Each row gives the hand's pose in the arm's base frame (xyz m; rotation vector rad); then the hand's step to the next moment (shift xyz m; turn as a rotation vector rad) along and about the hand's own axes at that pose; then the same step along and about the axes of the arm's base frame.
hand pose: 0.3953 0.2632 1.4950 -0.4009 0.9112 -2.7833
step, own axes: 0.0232 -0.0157 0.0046 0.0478 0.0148 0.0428
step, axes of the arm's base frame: -0.0220 0.0040 0.0175 -0.0306 -0.0476 0.0337
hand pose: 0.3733 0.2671 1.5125 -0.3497 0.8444 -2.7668
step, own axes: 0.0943 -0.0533 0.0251 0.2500 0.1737 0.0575
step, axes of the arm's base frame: -0.0897 0.0034 0.0657 -0.1944 -0.2409 -0.0128
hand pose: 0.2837 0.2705 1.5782 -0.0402 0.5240 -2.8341
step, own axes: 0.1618 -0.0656 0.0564 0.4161 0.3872 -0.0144
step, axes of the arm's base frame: -0.1684 -0.0021 0.0728 -0.3075 -0.4510 -0.1591
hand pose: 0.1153 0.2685 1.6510 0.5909 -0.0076 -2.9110
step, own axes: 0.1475 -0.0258 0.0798 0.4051 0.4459 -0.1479
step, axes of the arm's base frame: -0.1690 -0.0017 0.0155 -0.2360 -0.5031 -0.2756
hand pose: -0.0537 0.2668 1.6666 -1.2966 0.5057 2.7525
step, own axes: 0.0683 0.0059 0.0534 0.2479 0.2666 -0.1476
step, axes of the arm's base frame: -0.0847 0.0054 -0.0186 -0.1010 -0.3200 -0.2042
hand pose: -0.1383 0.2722 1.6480 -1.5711 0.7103 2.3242
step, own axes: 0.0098 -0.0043 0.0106 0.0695 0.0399 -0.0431
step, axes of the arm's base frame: -0.0103 0.0085 -0.0069 -0.0109 -0.0610 -0.0667
